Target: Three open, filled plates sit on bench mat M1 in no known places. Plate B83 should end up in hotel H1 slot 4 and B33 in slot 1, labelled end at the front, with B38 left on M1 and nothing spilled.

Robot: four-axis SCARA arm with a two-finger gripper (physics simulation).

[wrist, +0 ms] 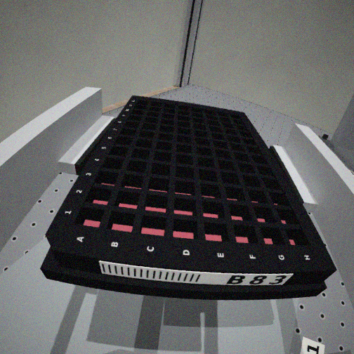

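Plate B83 (190,172), a black open plate with pink liquid showing in the wells of its near rows, fills the middle of the wrist view. Its white label with bars and "B83" faces the camera on the near edge. My gripper (196,120) is shut on plate B83, with one pale finger along each long side. The plate looks level in the grip and no spilled liquid shows on its top. Grey surfaces and shadows show below its near edge. Plates B33 and B38 do not show, and I cannot make out hotel H1 or mat M1.
A grey bench surface with rows of small holes (30,222) shows on both sides and beyond the plate. A white tag (312,346) with a "1" is at the bottom right. A dark vertical post (190,42) stands at the back, against beige walls. A grey block shows at the right edge.
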